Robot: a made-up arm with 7 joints.
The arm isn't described. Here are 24 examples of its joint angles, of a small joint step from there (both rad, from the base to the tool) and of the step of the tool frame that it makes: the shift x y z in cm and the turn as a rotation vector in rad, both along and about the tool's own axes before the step.
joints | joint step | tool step
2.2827 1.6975 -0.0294 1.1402 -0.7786 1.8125 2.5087 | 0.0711 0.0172 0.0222 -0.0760 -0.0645 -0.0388 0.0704 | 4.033 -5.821 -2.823 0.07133 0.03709 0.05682
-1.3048 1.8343 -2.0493 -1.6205 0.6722 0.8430 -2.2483 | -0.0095 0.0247 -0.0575 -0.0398 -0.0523 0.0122 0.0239 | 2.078 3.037 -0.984 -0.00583 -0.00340 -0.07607
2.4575 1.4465 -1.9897 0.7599 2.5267 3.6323 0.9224 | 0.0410 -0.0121 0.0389 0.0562 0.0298 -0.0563 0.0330 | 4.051 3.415 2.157 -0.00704 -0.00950 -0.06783
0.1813 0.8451 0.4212 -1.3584 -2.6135 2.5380 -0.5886 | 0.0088 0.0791 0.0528 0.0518 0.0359 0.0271 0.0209 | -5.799 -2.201 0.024 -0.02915 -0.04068 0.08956
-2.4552 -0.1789 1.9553 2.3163 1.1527 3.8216 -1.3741 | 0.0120 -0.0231 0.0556 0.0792 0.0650 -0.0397 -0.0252 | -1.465 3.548 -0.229 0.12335 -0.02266 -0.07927
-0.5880 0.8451 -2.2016 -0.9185 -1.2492 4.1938 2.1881 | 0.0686 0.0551 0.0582 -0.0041 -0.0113 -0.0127 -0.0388 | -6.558 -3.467 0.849 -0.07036 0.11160 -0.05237
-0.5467 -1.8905 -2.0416 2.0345 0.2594 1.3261 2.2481 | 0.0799 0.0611 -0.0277 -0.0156 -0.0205 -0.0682 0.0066 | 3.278 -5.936 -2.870 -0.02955 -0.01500 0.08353
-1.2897 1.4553 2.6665 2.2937 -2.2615 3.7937 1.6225 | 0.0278 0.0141 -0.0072 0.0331 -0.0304 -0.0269 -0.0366 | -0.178 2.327 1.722 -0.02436 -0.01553 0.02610
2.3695 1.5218 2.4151 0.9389 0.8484 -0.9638 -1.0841 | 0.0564 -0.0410 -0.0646 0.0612 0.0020 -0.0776 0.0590 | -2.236 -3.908 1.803 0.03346 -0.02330 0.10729
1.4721 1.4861 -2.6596 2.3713 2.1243 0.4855 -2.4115 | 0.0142 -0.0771 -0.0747 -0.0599 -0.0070 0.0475 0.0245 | 4.743 4.067 -0.719 -0.09766 0.01525 -0.10058
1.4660 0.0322 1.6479 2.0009 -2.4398 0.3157 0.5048 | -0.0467 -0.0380 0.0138 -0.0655 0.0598 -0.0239 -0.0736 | -2.155 2.153 6.831 0.04415 -0.11755 -0.00907
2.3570 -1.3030 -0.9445 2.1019 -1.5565 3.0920 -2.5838 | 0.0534 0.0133 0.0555 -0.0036 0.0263 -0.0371 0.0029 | -3.732 2.047 4.009 -0.02738 0.00033 -0.04991
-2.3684 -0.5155 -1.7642 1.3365 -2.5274 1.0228 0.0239 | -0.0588 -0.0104 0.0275 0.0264 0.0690 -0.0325 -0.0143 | 2.777 -2.556 1.073 0.06641 -0.00292 0.00133
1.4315 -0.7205 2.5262 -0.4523 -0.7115 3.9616 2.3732 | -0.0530 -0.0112 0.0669 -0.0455 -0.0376 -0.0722 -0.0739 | 3.506 1.238 4.225 -0.03081 -0.01553 -0.10270
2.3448 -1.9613 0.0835 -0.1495 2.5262 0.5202 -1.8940 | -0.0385 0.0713 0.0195 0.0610 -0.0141 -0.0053 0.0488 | 5.823 1.643 2.412 -0.01184 0.02795 0.02618
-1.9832 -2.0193 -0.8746 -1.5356 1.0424 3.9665 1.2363 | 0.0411 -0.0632 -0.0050 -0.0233 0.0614 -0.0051 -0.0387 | -2.746 -5.638 -2.959 -0.05792 0.09199 -0.12103
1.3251 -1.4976 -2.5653 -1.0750 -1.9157 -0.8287 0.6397 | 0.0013 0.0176 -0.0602 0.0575 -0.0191 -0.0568 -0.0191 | -4.330 -0.772 -2.429 -0.05476 0.05497 -0.00866
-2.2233 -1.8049 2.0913 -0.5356 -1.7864 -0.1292 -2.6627 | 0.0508 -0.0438 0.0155 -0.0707 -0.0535 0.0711 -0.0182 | -0.215 -0.516 4.870 0.06962 -0.04258 0.02546
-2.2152 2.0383 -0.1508 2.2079 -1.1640 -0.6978 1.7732 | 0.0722 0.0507 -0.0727 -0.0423 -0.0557 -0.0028 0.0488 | 4.887 -2.752 7.220 -0.03950 -0.10217 0.07696
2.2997 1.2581 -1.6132 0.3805 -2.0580 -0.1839 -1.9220 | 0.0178 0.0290 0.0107 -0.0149 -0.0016 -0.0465 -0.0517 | 2.056 1.506 2.978 0.05122 0.04234 -0.06873
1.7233 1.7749 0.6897 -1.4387 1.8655 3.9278 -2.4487 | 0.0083 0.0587 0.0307 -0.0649 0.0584 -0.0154 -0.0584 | 3.809 3.988 -4.913 0.13397 -0.06950 -0.04026
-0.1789 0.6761 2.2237 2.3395 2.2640 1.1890 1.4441 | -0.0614 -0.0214 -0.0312 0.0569 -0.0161 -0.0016 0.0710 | 0.881 -3.105 -1.806 0.06526 0.01809 0.14975
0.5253 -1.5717 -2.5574 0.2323 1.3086 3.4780 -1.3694 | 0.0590 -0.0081 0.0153 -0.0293 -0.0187 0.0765 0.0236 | 3.155 -3.250 3.309 -0.13606 0.00331 0.07333
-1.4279 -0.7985 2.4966 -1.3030 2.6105 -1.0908 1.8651 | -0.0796 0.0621 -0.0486 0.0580 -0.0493 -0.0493 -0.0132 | 10.556 -3.518 6.596 -0.08823 -0.10839 0.05205
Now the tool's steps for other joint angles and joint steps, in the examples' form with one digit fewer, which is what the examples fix.
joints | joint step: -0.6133 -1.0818 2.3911 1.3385 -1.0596 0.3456 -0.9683 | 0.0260 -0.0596 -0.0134 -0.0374 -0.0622 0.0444 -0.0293
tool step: -7.24 1.34 -0.17 -0.0662 0.0087 0.0289
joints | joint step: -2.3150 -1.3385 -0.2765 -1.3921 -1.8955 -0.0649 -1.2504 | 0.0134 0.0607 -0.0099 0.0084 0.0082 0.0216 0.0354
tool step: -2.68 3.59 0.65 -0.0076 0.0085 0.0877
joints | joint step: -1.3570 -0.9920 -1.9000 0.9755 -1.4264 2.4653 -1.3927 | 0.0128 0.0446 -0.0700 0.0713 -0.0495 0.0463 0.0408
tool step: 1.77 -5.90 -3.43 0.0540 0.0668 0.0675
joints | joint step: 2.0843 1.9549 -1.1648 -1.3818 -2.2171 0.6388 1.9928 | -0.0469 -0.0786 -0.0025 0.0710 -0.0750 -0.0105 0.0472
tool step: -0.99 -4.37 -4.35 0.0140 -0.0487 0.0215
